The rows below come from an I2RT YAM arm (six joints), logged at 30 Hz.
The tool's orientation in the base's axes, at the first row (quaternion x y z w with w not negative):
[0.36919 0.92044 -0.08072 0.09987]
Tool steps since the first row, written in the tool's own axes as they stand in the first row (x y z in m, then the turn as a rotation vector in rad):
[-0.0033 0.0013 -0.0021 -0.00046 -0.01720 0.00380]
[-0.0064 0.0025 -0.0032 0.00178 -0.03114 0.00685]
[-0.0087 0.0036 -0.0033 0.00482 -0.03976 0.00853]
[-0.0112 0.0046 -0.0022 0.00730 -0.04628 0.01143]
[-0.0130 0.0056 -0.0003 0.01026 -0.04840 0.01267]
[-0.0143 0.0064 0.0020 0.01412 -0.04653 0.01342]
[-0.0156 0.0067 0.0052 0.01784 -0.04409 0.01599]
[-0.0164 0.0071 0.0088 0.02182 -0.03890 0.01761]
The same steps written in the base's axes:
[0.0030 -0.0008 0.0027 -0.01117 -0.01344 -0.00228]
[0.0059 -0.0017 0.0045 -0.02207 -0.02259 -0.00473]
[0.0082 -0.0025 0.0050 -0.03001 -0.02710 -0.00645]
[0.0109 -0.0037 0.0045 -0.03594 -0.03076 -0.00937]
[0.0131 -0.0046 0.0030 -0.03936 -0.03058 -0.01113]
[0.0148 -0.0054 0.0011 -0.04070 -0.02685 -0.01293]
[0.0163 -0.0067 -0.0017 -0.04131 -0.02321 -0.01651]
[0.0176 -0.0078 -0.0050 -0.04031 -0.01723 -0.01943]

